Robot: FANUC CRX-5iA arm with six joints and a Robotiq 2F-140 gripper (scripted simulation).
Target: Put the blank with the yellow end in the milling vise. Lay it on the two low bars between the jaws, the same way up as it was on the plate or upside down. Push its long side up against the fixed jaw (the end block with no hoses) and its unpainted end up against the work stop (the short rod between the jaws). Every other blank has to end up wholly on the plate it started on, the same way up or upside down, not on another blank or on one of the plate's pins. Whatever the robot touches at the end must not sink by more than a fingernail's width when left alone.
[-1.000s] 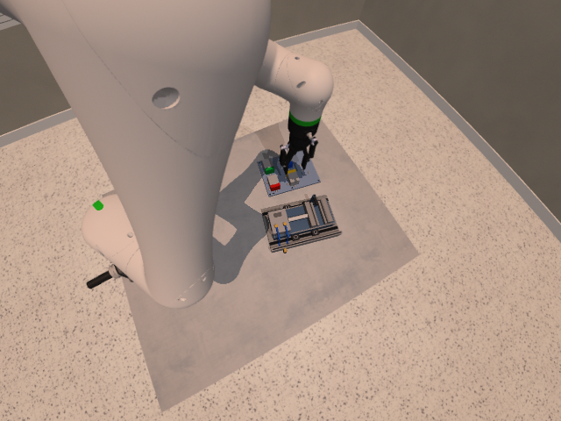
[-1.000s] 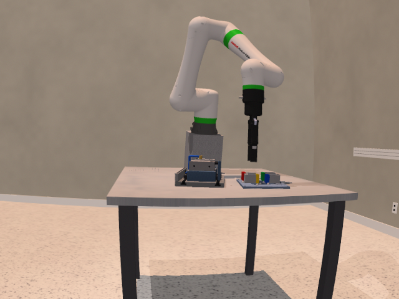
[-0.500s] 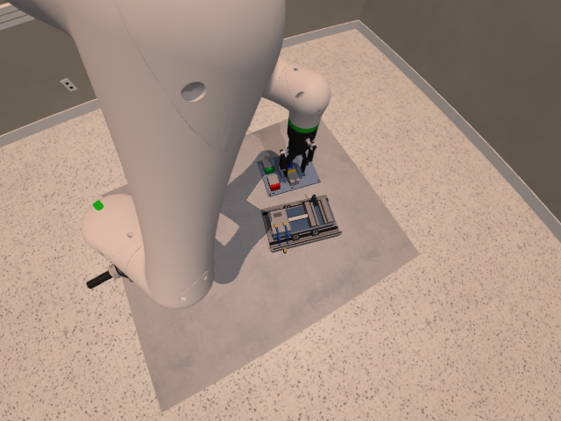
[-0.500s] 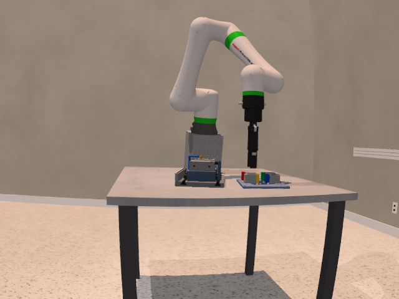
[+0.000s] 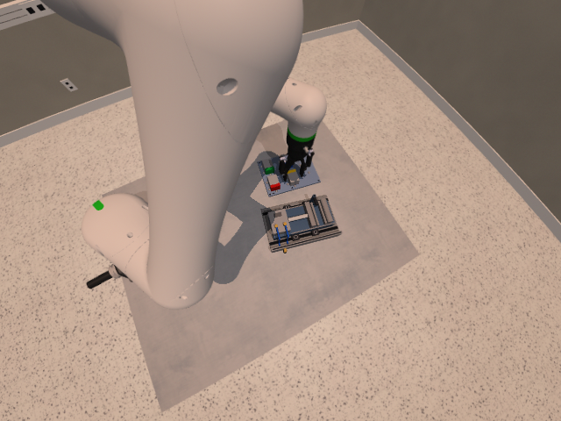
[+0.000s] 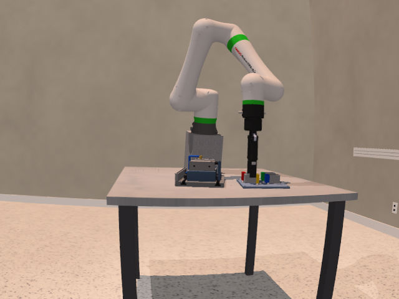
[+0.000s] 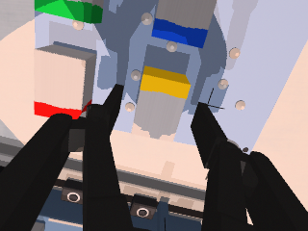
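My hand is 40 mm above the yellow-ended blank. From my hand the other things lie so: blue-ended blank: 30 mm ahead, 90 mm to the left, 40 mm below; plate: 10 mm ahead, 40 mm to the left, 60 mm below; red-ended blank: 90 mm behind, 30 mm to the left, 40 mm below.
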